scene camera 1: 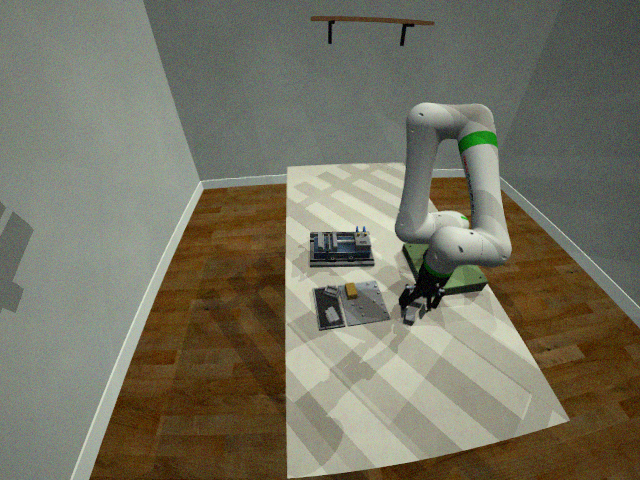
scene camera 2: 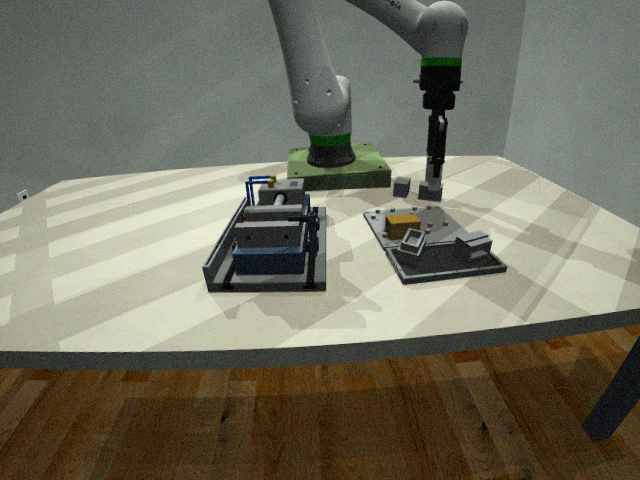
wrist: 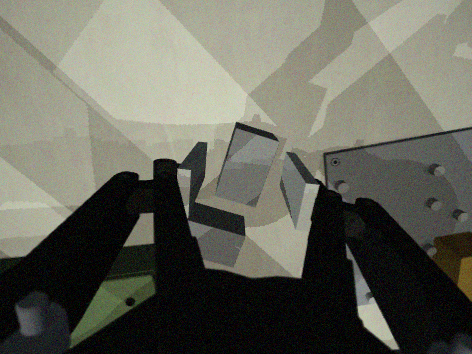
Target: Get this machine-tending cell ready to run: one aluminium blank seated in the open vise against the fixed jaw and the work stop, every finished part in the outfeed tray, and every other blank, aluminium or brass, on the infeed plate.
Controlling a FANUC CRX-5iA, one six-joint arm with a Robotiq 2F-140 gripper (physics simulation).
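Where they show: gripper, fingertip midpoint: (scene camera 1: 410,314) (scene camera 2: 432,186) (wrist: 244,164); arm's base, link origin: (scene camera 2: 331,159).
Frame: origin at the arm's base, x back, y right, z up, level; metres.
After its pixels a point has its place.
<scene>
My open gripper (scene camera 1: 415,310) @[x -0.244, y -0.218, z -0.021 m] (scene camera 2: 434,179) @[x -0.244, y -0.218, z -0.021 m] (wrist: 244,164) @[x -0.244, y -0.218, z -0.021 m] is low over an aluminium blank (scene camera 1: 410,316) @[x -0.252, y -0.226, z -0.016 m] (scene camera 2: 425,193) @[x -0.255, y -0.196, z -0.036 m] (wrist: 247,167) @[x -0.246, y -0.217, z -0.016 m]; its fingertips flank this blank in the wrist view, nothing gripped. A second aluminium blank (scene camera 2: 401,187) @[x -0.223, y -0.141, z -0.027 m] (wrist: 217,242) @[x -0.205, y -0.154, z -0.016 m] lies close by, nearer the base. A brass blank (scene camera 1: 351,290) @[x -0.441, y -0.065, z -0.010 m] (scene camera 2: 402,226) @[x -0.459, y -0.048, z -0.018 m] (wrist: 452,255) @[x -0.422, y -0.082, z -0.021 m] rests on the infeed plate (scene camera 1: 369,312) @[x -0.391, y -0.158, z -0.046 m] (wrist: 390,175) @[x -0.377, y -0.168, z -0.046 m]. In the outfeed tray (scene camera 2: 454,275) @[x -0.595, y -0.088, z -0.047 m] one pocketed finished part (scene camera 1: 331,290) @[x -0.518, y -0.039, z -0.024 m] (scene camera 2: 413,242) @[x -0.515, y -0.046, z -0.023 m] is tilted near the plate-side wall; another finished part (scene camera 1: 331,314) @[x -0.546, y -0.154, z -0.010 m] (scene camera 2: 473,245) @[x -0.563, y -0.137, z -0.014 m] is inside. The vise (scene camera 1: 341,254) @[x -0.432, y 0.131, z -0.004 m] (scene camera 2: 268,235) @[x -0.527, y 0.204, z 0.027 m] has its jaws apart; no blank shows between them.
The green robot base (scene camera 1: 467,281) @[x 0.055, y -0.147, z 0.009 m] (scene camera 2: 338,178) @[x -0.126, y 0.005, z -0.021 m] (wrist: 117,300) @[x -0.102, y -0.124, z -0.001 m] stands behind the loose blanks. A black work stop (scene camera 2: 312,232) @[x -0.505, y 0.132, z 0.013 m] rises beside the vise jaws, and blue tubes (scene camera 2: 249,190) @[x -0.331, y 0.239, z 0.037 m] stand at its rear. Small pegs rise from the infeed plate.
</scene>
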